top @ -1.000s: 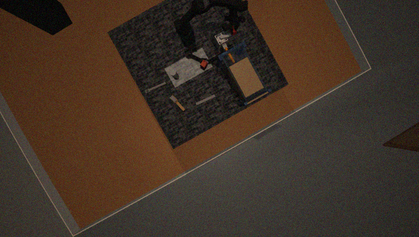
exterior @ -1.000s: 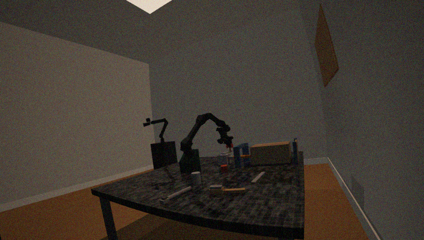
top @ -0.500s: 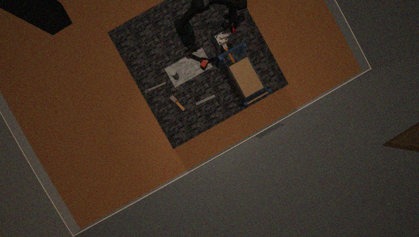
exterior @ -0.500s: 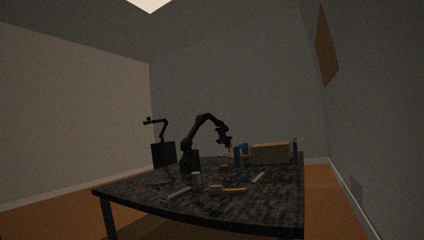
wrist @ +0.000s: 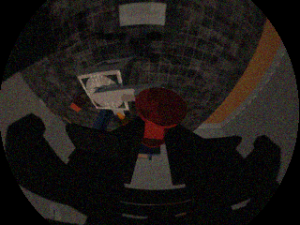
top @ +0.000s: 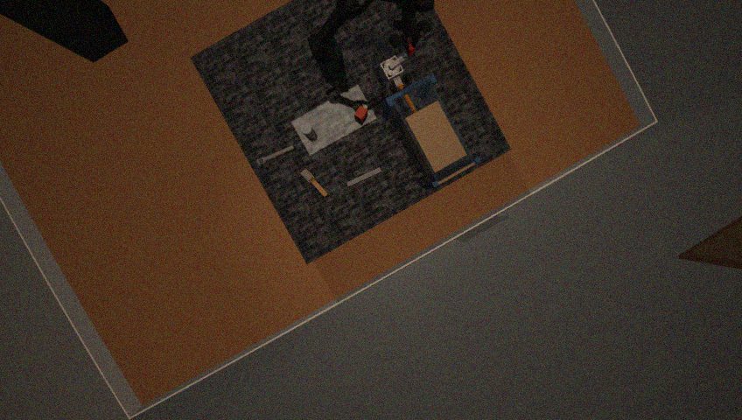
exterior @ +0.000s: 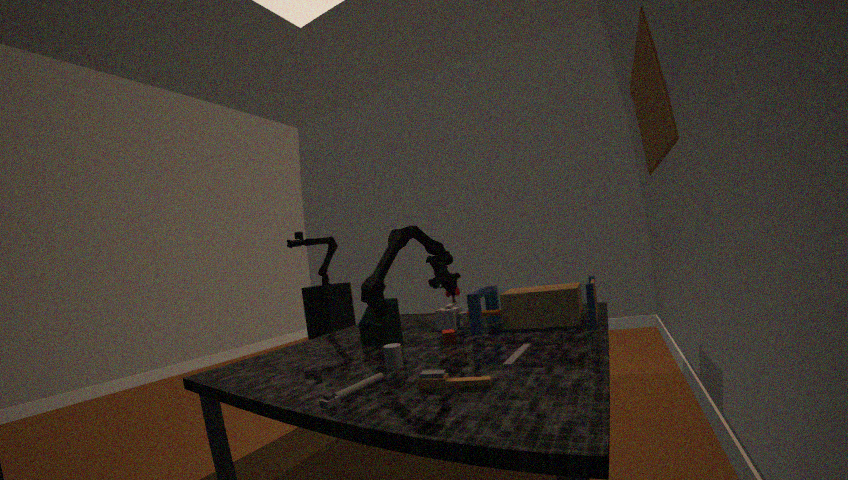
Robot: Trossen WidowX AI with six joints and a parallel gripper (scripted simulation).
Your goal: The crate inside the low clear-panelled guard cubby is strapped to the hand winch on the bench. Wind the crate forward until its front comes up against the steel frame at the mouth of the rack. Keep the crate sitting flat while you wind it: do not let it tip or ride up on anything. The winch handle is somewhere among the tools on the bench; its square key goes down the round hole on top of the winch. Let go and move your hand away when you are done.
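My gripper tip is 160 mm short of the blue steel frame, 100 mm to the left of it and 30 mm above it. Round my gripper tip: red grip 10 mm behind; winch handle 10 mm behind, 40 mm to the right, 30 mm below; winch 20 mm behind, 110 mm to the right, 100 mm below.
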